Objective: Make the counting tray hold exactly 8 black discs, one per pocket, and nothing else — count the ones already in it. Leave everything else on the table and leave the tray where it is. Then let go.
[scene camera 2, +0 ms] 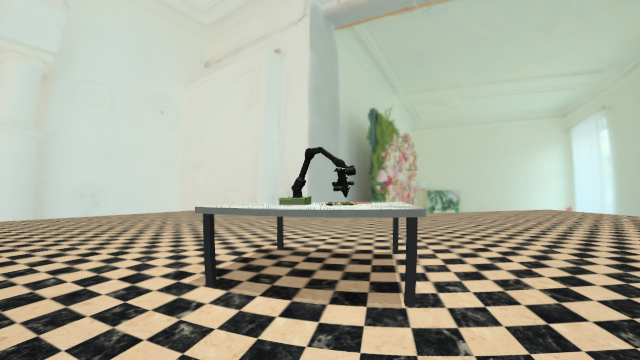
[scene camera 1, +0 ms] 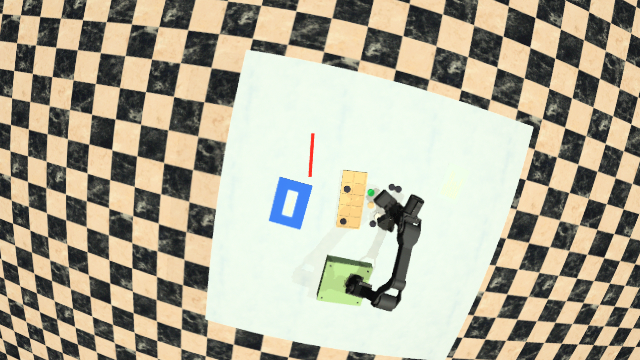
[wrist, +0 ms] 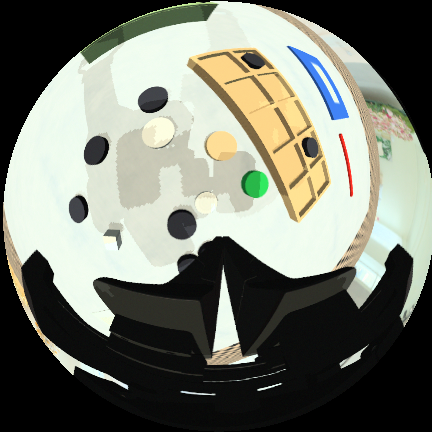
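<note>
The wooden counting tray (scene camera 1: 356,197) (wrist: 260,117) has two columns of pockets. One black disc (scene camera 1: 347,189) (wrist: 310,147) sits in a pocket toward one end, and another black disc (scene camera 1: 343,221) (wrist: 254,60) sits in a pocket at the other end; the other visible pockets hold no disc. Loose black discs lie beside the tray: one (scene camera 1: 372,223) (wrist: 153,99), another (wrist: 96,150), a third (wrist: 78,209), a fourth (wrist: 181,224). A touching pair (scene camera 1: 395,188) (wrist: 187,264) is partly hidden by the fingers in the wrist view. My gripper (scene camera 2: 346,194) (wrist: 221,241) is shut and empty, above the table.
A green disc (scene camera 1: 370,192) (wrist: 255,184), tan disc (scene camera 1: 370,205) (wrist: 221,145), white disc (wrist: 158,132), small cream disc (wrist: 205,202) and grey-white block (wrist: 113,239) lie near the tray. Beyond it are a blue frame (scene camera 1: 275,202) (wrist: 340,111) and red bar (scene camera 1: 311,155) (wrist: 346,165).
</note>
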